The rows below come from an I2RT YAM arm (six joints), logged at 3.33 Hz.
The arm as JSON. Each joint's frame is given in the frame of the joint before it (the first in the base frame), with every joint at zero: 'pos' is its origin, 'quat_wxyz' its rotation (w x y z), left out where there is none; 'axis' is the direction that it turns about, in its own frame. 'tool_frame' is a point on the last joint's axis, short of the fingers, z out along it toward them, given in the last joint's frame.
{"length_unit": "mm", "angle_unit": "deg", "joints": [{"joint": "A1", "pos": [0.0, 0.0, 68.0], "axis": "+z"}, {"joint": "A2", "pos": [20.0, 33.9, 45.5], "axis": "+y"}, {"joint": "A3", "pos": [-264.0, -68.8, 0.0], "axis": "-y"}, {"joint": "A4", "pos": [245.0, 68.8, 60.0], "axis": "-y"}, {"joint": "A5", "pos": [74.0, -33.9, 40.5], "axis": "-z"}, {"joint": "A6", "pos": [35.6, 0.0, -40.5], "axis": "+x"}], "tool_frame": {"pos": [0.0, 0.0, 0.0], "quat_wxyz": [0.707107, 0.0, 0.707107, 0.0]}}
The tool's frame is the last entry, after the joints.
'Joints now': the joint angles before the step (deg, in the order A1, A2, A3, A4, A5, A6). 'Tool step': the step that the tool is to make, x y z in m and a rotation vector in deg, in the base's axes. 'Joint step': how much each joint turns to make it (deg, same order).
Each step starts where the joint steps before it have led.
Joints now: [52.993, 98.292, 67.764, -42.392, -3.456, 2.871]
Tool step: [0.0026, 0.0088, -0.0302, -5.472, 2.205, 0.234]
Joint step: [0.706, 5.974, 0.650, -0.378, 1.567, 0.089]
